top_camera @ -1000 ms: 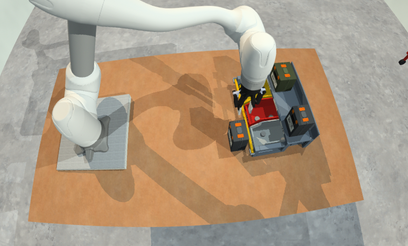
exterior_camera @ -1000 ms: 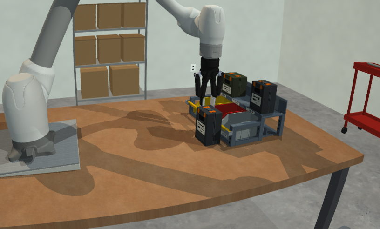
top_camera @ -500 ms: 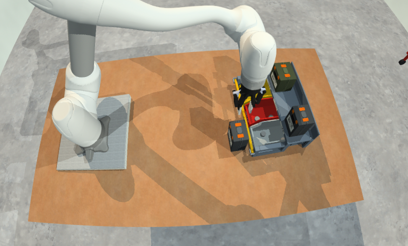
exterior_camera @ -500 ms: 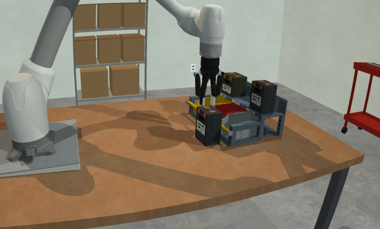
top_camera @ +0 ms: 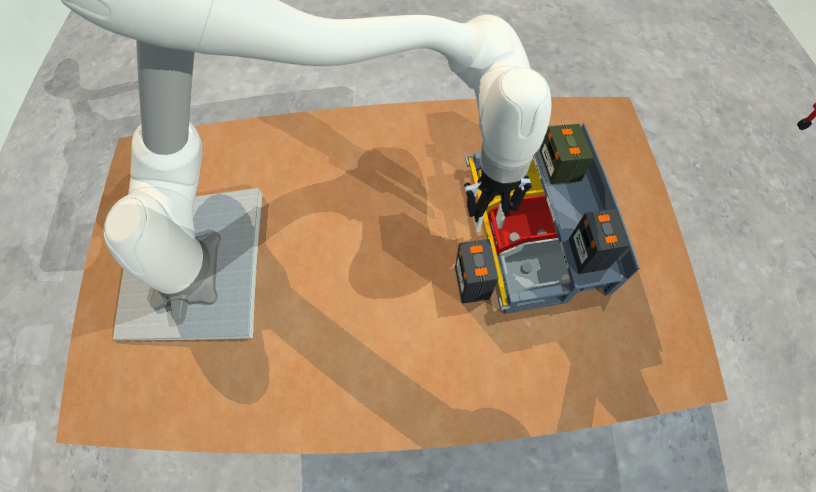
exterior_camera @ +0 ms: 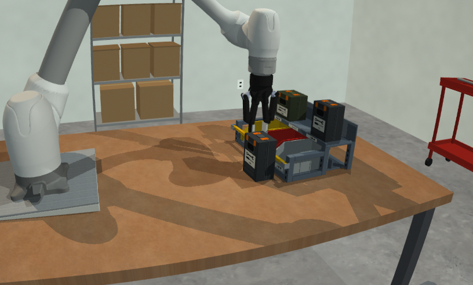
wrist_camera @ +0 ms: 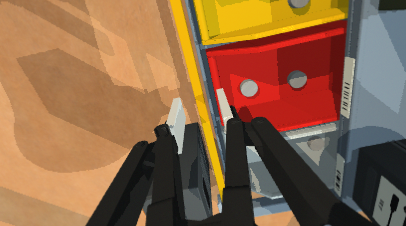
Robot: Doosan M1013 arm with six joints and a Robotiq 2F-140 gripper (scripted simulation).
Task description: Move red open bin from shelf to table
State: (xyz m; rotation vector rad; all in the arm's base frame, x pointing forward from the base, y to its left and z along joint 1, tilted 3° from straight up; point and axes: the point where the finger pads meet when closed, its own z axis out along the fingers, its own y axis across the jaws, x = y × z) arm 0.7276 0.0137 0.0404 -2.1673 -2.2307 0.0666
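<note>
Right now my hand is 4 cm above the yellow bar. From my hand the other things lie so: yellow bin 10 cm ahead, 11 cm to the left, 6 cm below; then dark grey case 5 cm behind, 11 cm to the right, 3 cm below; then red open bin 10 cm ahead, 6 cm below.
</note>
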